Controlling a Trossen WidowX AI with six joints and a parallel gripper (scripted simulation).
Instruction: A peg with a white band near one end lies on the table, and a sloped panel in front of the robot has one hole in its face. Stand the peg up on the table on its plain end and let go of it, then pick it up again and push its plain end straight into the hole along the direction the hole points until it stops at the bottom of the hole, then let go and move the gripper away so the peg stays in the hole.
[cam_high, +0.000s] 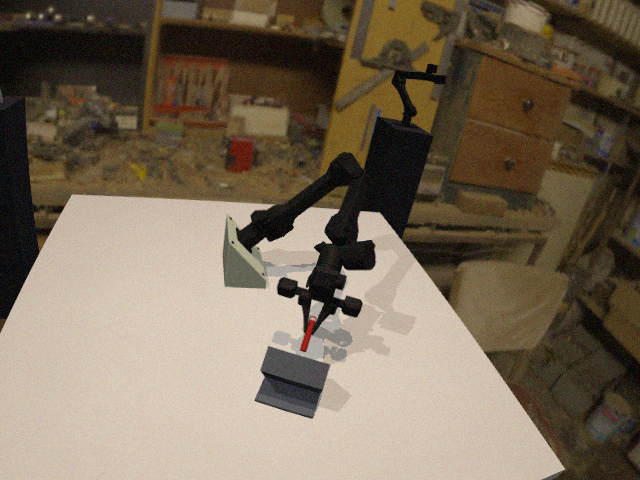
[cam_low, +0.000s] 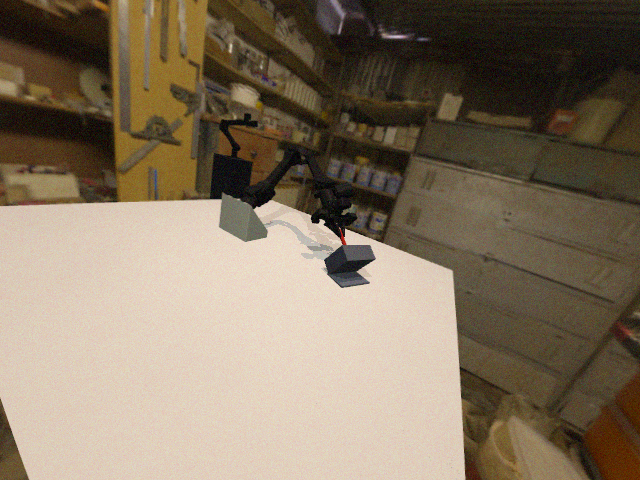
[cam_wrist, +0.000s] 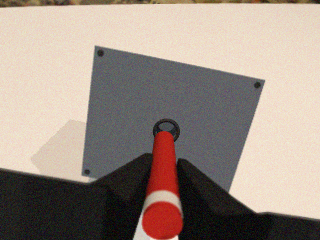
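My gripper tip is 60 mm short of the sloped panel, 50 mm above it and 30 mm to the left of it. From my gripper tip the other things lie so: red peg 10 mm to the left, 10 mm behind, 10 mm above.
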